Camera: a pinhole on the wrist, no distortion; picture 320 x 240 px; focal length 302.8 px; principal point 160.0 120.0 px. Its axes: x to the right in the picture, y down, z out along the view. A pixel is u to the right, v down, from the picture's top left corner.
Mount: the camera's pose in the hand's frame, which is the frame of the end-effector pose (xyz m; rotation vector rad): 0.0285 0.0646 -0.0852 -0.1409 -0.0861 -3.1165
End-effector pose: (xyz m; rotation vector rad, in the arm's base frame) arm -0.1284 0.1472 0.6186 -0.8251 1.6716 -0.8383
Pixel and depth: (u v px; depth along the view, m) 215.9 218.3 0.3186
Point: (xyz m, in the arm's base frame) 0.1090 0.1039 0.5856
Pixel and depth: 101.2 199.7 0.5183
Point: 0.2525 -0.0799 0.4759
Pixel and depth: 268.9 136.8 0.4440
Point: 0.2447 0.2075 0.5315
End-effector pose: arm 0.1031 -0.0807 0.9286 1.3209 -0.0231 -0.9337
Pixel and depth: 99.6 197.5 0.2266
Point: 0.1058 -0.2500 0.9417
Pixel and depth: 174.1 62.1 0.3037
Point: 0.0988 -0.2844 1.0890
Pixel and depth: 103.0 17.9 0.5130
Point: 0.1562 -0.5196 1.1923
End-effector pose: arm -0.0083 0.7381 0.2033 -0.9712 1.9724 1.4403
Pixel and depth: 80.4 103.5 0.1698
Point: -0.1296 0.8067 0.1626
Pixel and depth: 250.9 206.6 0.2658
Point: 0.0036 0.9260 0.1646
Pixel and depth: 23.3 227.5 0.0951
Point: -0.0871 0.7317 0.1626
